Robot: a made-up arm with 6 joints.
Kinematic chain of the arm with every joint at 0, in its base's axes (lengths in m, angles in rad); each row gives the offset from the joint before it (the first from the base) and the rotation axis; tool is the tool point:
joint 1: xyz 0 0 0.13 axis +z
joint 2: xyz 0 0 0 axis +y
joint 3: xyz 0 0 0.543 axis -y
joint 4: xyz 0 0 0 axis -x
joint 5: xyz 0.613 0 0 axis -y
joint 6: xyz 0 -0.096 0 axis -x
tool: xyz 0 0 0
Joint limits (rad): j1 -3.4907..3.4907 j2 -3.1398..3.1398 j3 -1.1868..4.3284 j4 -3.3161..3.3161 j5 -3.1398..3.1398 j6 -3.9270..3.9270
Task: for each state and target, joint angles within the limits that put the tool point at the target. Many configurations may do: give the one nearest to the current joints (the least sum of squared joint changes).
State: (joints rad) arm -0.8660 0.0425 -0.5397 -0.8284 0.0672 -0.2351
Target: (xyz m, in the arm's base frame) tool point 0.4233 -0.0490 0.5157
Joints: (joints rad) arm 0.0096 -0.3427 -0.4177 -0.9853 0.0672 -0.2351
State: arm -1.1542 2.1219 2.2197 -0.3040 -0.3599 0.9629
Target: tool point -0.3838 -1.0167 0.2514
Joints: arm -1.8467 1.8236 2.2988 -0.2764 -0.3599 0.9629
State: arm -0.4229 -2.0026 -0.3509 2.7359 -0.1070 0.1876
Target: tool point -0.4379 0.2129 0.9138
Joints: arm -0.2790 -1.2522 0.1845 2.6378 -0.1070 0.1876
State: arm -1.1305 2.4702 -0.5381 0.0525 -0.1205 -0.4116
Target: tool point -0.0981 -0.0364 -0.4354
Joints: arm -0.8053 2.0458 -0.5571 0.0312 -0.1205 -0.4116
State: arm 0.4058 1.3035 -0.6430 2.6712 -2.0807 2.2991
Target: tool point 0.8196 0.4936 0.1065
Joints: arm 0.4585 0.9475 0.2745 2.5538 -2.0807 2.2991
